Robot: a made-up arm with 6 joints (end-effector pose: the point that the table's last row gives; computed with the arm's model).
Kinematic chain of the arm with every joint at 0, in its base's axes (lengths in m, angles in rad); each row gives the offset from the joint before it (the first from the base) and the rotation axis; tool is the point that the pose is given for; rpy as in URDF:
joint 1: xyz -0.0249 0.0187 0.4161 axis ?
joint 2: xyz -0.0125 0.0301 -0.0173 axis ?
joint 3: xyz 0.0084 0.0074 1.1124 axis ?
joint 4: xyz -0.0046 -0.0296 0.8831 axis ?
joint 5: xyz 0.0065 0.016 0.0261 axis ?
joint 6: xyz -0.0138 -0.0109 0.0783 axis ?
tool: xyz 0.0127 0.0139 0.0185 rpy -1.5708 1.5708 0
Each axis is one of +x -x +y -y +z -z.
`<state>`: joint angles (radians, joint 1 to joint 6).
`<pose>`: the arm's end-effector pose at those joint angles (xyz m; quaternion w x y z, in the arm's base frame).
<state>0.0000 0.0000 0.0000 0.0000 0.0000 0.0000</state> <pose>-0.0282 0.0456 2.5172 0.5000 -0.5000 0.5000 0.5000</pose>
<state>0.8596 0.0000 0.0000 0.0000 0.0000 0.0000</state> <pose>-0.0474 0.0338 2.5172 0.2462 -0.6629 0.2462 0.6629</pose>
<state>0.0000 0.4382 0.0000 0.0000 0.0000 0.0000</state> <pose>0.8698 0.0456 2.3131 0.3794 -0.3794 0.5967 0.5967</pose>
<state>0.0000 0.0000 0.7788 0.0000 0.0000 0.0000</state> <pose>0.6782 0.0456 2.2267 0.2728 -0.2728 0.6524 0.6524</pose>
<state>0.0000 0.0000 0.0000 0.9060 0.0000 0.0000</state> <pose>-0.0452 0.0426 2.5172 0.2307 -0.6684 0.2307 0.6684</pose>
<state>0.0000 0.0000 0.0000 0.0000 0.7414 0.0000</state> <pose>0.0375 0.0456 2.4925 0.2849 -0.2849 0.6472 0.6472</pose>
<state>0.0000 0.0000 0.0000 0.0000 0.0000 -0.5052</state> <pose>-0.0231 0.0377 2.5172 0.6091 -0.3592 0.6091 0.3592</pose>
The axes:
joint 1: +z
joint 2: +y
joint 3: +y
joint 4: +z
joint 5: +y
joint 6: +z

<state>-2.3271 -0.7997 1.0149 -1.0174 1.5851 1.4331</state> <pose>0.2948 0.4595 2.0780 0.9805 0.1523 -0.0793 -0.0961</pose>
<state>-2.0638 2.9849 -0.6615 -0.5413 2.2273 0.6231</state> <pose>-0.3826 -0.6086 -1.3507 0.1609 -0.6623 0.6953 -0.2281</pose>
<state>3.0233 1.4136 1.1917 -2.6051 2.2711 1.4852</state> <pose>-1.6052 0.2652 -0.1405 0.0875 -0.7657 0.3337 0.5429</pose>
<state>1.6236 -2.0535 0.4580 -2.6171 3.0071 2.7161</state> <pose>0.0863 -1.7956 -0.1796 0.2445 0.6580 -0.6876 -0.1859</pose>
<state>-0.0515 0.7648 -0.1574 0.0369 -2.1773 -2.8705</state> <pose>1.1610 -0.0484 1.9186 0.7897 0.6134 -0.0063 -0.0085</pose>
